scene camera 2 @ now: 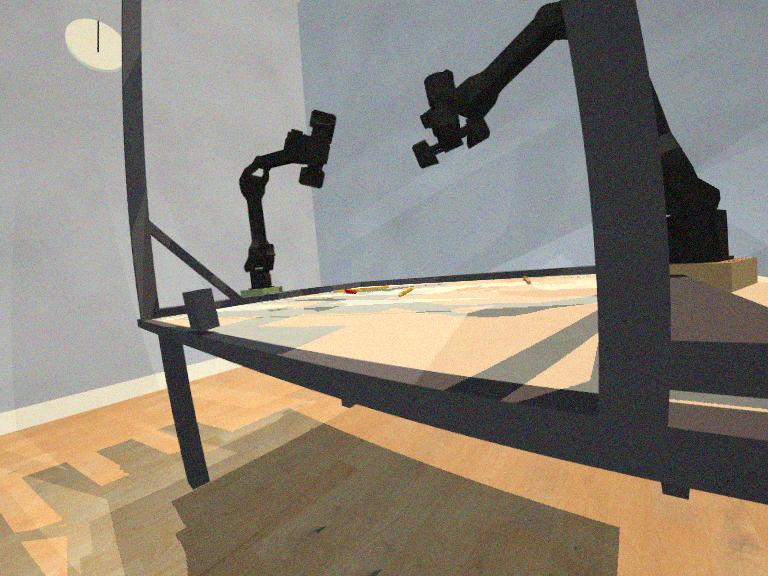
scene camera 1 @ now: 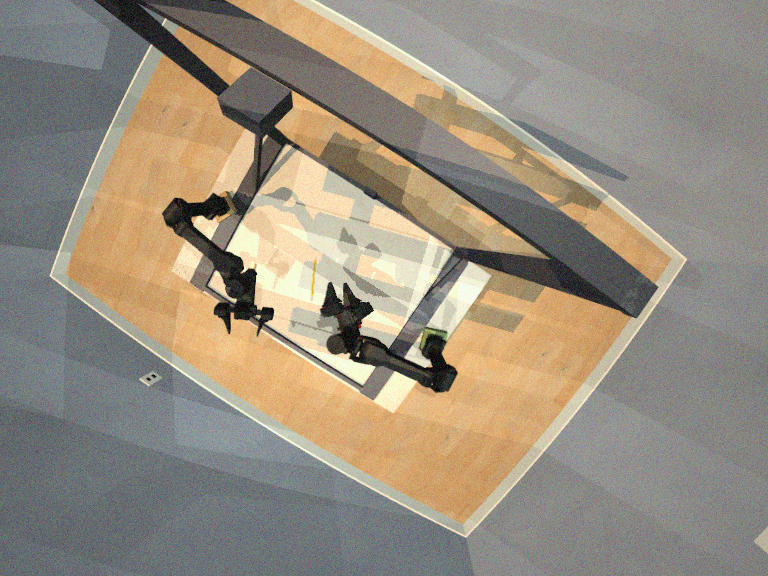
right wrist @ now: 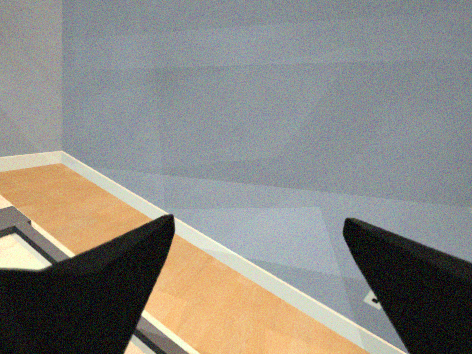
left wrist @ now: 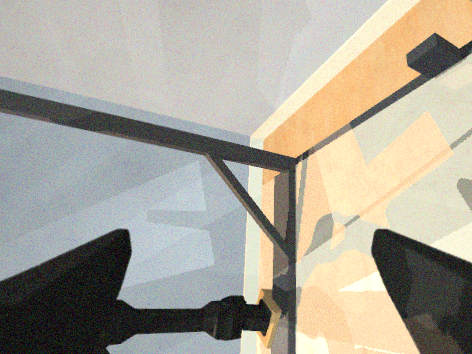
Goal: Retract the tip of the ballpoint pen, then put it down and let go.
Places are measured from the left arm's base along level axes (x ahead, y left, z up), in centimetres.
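Pixels of known places: left gripper, between the fingertips: (scene camera 2: 316, 145) (scene camera 1: 337, 282) (left wrist: 252, 241); right gripper, between the fingertips: (scene camera 2: 453, 154) (scene camera 1: 243, 335) (right wrist: 258, 224); left arm's base, origin of its link: (scene camera 2: 261, 288) (scene camera 1: 433, 342); right arm's base, origin of its link: (scene camera 2: 694, 261) (scene camera 1: 221, 206) (left wrist: 263, 317).
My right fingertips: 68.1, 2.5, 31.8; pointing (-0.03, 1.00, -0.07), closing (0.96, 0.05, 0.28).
Ahead of a thing's pixels: the offset from my right fingertips to its top centre, as dx, dy, dz. "*": to the spot under its first point. Level surfaces: height alone.
In scene camera 1 a slim yellow stick-like thing {-12.3, -17.7, -34.8} (scene camera 1: 313, 279) lies on the table. In scene camera 2 a short yellow thing (scene camera 2: 406, 291), a thinner yellow one {-33.8, +4.8, -35.0} (scene camera 2: 375, 288) and a red piece {* -31.3, -7.7, -35.0} (scene camera 2: 350, 291) lie at the table's far side. I cannot tell which is the ballpoint pen, or its tip's state. My left gripper (scene camera 1: 338, 286) (scene camera 2: 317, 150) (left wrist: 252, 241) is open and empty, high above the table, right of the yellow thing in scene camera 1. My right gripper (scene camera 1: 243, 334) (scene camera 2: 451, 142) (right wrist: 258, 224) is open and empty, high over the table's edge.
The pale table top {dz -35.7} (scene camera 1: 356, 372) (scene camera 2: 372, 334) has a dark raised frame. A small orange-brown thing {+14.8, -10.0, -35.0} (scene camera 2: 526, 280) lies at its far edge. A dark post (scene camera 2: 620, 217) and a wide overhead beam (scene camera 1: 434, 142) stand by the cell. A dark box {-27.2, -51.8, +69.9} (scene camera 1: 255, 99) sits on the frame.
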